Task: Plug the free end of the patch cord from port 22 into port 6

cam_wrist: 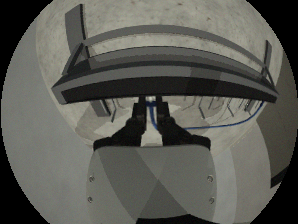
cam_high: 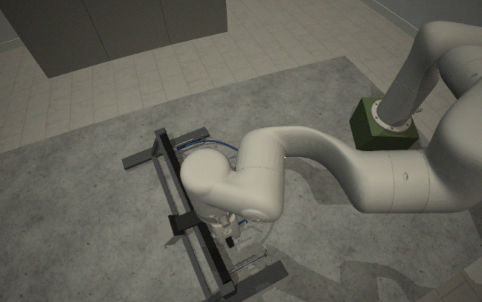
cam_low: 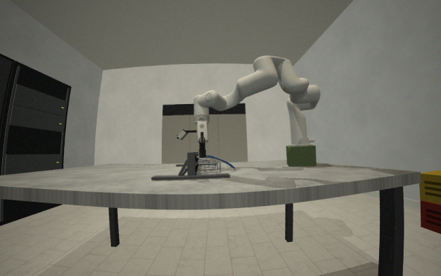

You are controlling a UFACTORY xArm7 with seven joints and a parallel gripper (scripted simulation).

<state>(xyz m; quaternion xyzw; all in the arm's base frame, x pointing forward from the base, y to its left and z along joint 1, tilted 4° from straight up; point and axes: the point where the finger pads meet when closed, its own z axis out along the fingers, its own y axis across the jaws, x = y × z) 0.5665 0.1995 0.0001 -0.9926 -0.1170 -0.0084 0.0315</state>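
The plug lies 2 cm ahead of my hand and 1 cm below it.
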